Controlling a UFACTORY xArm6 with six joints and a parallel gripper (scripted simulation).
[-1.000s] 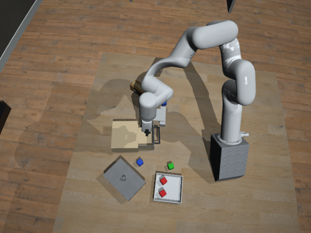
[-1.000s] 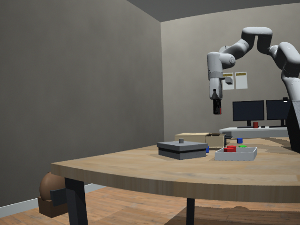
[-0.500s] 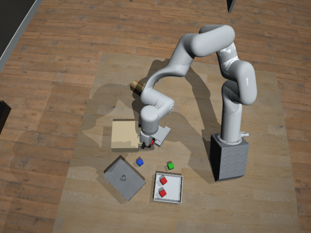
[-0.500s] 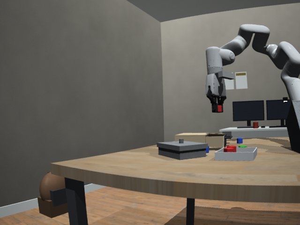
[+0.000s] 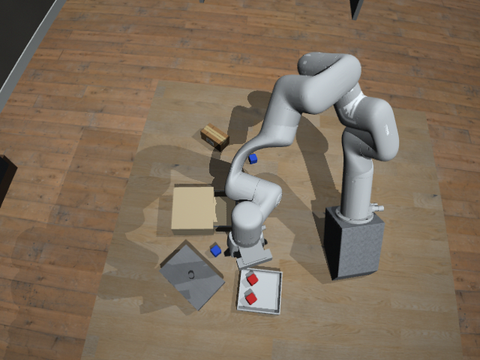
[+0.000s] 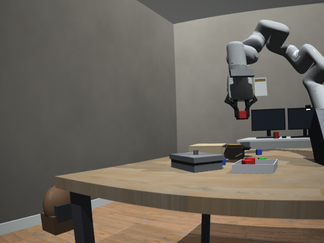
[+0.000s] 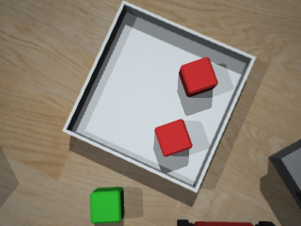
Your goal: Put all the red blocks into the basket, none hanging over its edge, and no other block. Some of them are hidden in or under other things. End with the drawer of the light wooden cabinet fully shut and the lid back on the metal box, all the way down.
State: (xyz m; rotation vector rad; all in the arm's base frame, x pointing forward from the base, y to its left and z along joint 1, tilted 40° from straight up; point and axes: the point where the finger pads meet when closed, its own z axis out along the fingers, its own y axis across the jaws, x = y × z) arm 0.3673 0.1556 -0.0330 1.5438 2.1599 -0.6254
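My gripper is now 6 cm past the white basket, 8 cm to the right of it and 19 cm above it. The rest, counted from my hand: grey lid: 18 cm ahead, 4 cm to the left, 15 cm below; grey metal box: 18 cm ahead, 4 cm to the left, 18 cm below; green block: 8 cm behind, 4 cm to the right, 19 cm below.
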